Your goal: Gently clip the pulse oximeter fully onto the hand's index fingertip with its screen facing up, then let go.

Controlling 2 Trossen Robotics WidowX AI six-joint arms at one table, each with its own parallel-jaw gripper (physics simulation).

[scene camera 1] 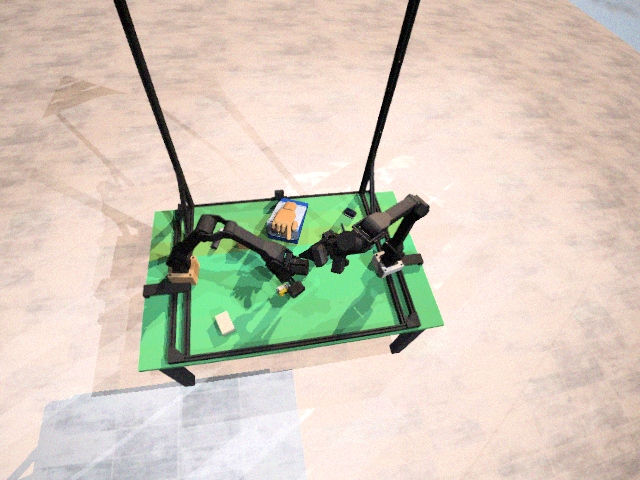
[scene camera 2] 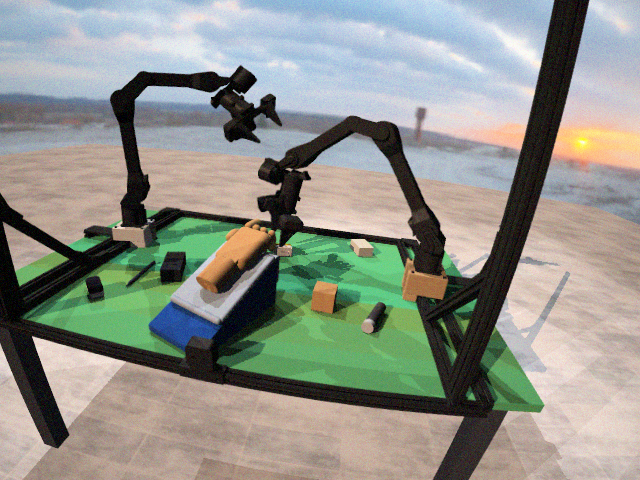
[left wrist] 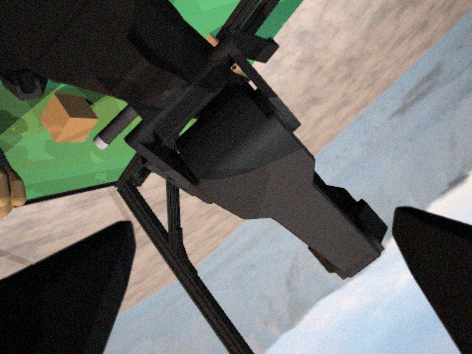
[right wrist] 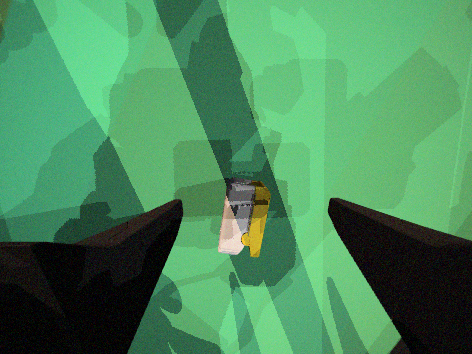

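Where they show: left gripper, fingertip midpoint: point(scene camera 1: 304, 252) point(scene camera 2: 271, 133) point(left wrist: 264, 227); right gripper, fingertip midpoint: point(scene camera 1: 288, 284) point(scene camera 2: 276, 239) point(right wrist: 255, 205); left arm's base at its link origin: point(scene camera 1: 388, 259) point(scene camera 2: 134, 223); right arm's base at its link origin: point(scene camera 1: 181, 266) point(scene camera 2: 426, 268).
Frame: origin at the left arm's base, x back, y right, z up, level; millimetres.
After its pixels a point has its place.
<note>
The pulse oximeter point(scene camera 1: 282, 289) {x -480, y 38, z -27 mm} point(scene camera 2: 284, 251) {x -477, y 57, z -41 mm} point(right wrist: 244, 217) {x -467, y 43, z -28 mm} lies on the green table, its white and yellow halves side by side in the right wrist view; its screen cannot be made out. My right gripper point(scene camera 2: 284, 238) {x -451, y 43, z -9 mm} point(right wrist: 255, 205) {x -451, y 43, z -9 mm} is open and points down over it, the oximeter showing between the spread fingers with space on both sides. The hand point(scene camera 1: 287, 217) {x -368, y 297, z 93 mm} point(scene camera 2: 242, 248) {x -376, y 334, z 82 mm} point(left wrist: 11, 190) {x -431, y 272, z 91 mm} rests palm down on a blue and white wedge point(scene camera 2: 180, 325) {x -272, y 456, z -30 mm}, and no oximeter shows on its fingers. My left gripper point(scene camera 2: 269, 133) {x -414, y -3, z 298 mm} point(left wrist: 264, 227) {x -414, y -3, z 298 mm} is open and empty, high above the table.
An orange block point(scene camera 2: 324, 297) {x -559, y 349, z -20 mm} point(left wrist: 70, 117) {x -549, y 293, z -9 mm} and a dark cylinder point(scene camera 2: 373, 317) {x -660, y 405, z -33 mm} point(left wrist: 116, 129) {x -663, y 380, z -37 mm} stand right of the wedge in scene camera 2. A black box point(scene camera 2: 173, 266) {x -193, y 226, z -25 mm}, a pen point(scene camera 2: 140, 273) {x -104, y 224, z -52 mm} and a small black object point(scene camera 2: 94, 287) {x -46, y 343, z -29 mm} lie left. A cream block point(scene camera 1: 224, 322) {x -737, y -18, z -29 mm} point(scene camera 2: 361, 247) {x -725, y 20, z -29 mm} lies farther off.
</note>
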